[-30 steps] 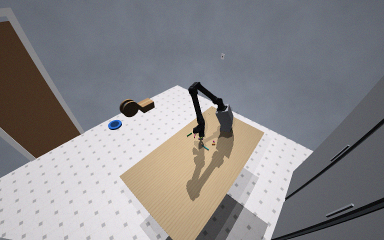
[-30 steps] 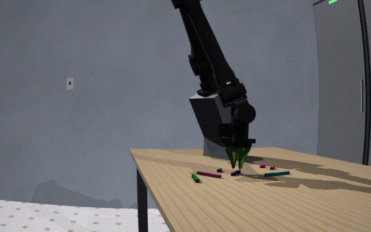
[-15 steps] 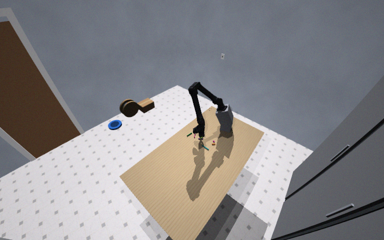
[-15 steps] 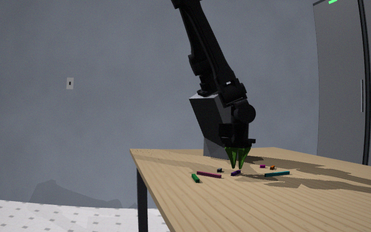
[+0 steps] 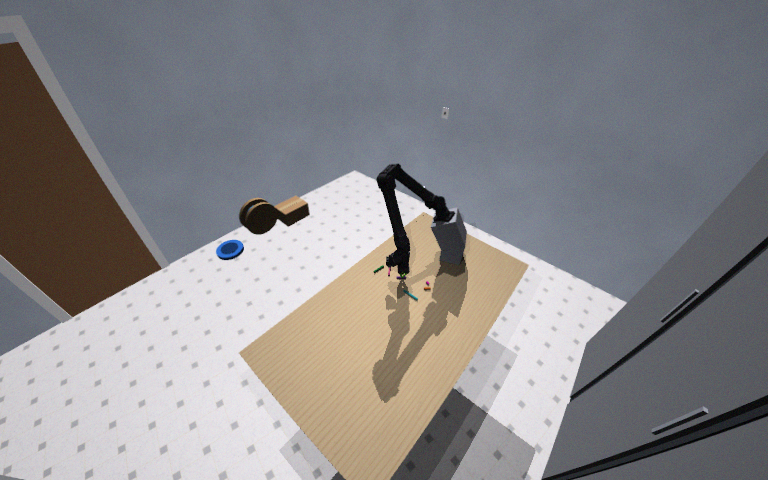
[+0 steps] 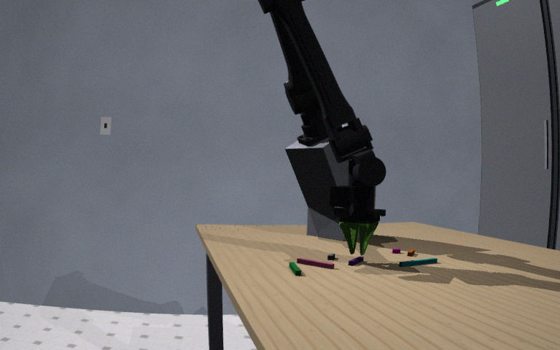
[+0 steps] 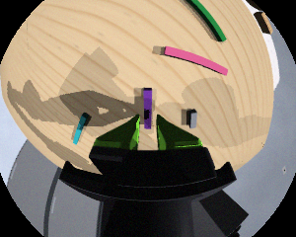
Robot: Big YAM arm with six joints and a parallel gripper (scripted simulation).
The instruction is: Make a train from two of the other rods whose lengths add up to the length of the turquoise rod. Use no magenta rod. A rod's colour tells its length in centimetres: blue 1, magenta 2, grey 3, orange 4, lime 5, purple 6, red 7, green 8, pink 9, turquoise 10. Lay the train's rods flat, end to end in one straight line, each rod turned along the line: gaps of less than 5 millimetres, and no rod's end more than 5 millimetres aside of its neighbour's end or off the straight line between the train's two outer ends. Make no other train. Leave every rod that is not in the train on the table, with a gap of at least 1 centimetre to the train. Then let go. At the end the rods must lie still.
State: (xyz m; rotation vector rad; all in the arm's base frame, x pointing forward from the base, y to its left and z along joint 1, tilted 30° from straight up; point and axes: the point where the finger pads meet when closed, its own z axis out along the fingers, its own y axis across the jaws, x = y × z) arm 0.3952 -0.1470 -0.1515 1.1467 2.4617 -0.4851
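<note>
Right now the purple rod is 2 cm below my hand. Round my hand: long pink rod 10 cm to the right, 2 cm below; small grey rod 6 cm behind, 3 cm to the right, 2 cm below; turquoise rod 12 cm to the left, 8 cm ahead, 2 cm below.
</note>
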